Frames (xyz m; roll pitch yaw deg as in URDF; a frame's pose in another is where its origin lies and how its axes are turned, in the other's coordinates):
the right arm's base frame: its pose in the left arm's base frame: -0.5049 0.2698 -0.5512 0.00 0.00 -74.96
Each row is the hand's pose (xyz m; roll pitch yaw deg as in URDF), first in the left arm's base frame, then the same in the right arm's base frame.
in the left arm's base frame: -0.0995 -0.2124 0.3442 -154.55 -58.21 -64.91
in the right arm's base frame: 0.5709 0.2664 0.8954 -154.55 -58.21 10.05
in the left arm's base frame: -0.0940 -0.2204 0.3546 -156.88 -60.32 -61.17
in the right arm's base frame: 0.5800 0.2696 0.9058 -156.88 -60.32 13.79
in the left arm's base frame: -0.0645 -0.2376 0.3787 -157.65 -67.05 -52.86
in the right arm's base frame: 0.6043 0.2936 0.9299 -157.65 -67.05 22.10
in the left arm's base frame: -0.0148 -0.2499 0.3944 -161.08 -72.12 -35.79
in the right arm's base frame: 0.6291 0.3385 0.9456 -161.08 -72.12 39.17
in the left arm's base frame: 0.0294 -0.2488 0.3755 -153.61 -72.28 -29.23
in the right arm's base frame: 0.6395 0.3814 0.9267 -153.61 -72.28 45.73
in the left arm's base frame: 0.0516 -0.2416 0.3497 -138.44 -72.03 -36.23
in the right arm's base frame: 0.6383 0.4047 0.9009 -138.44 -72.03 38.73
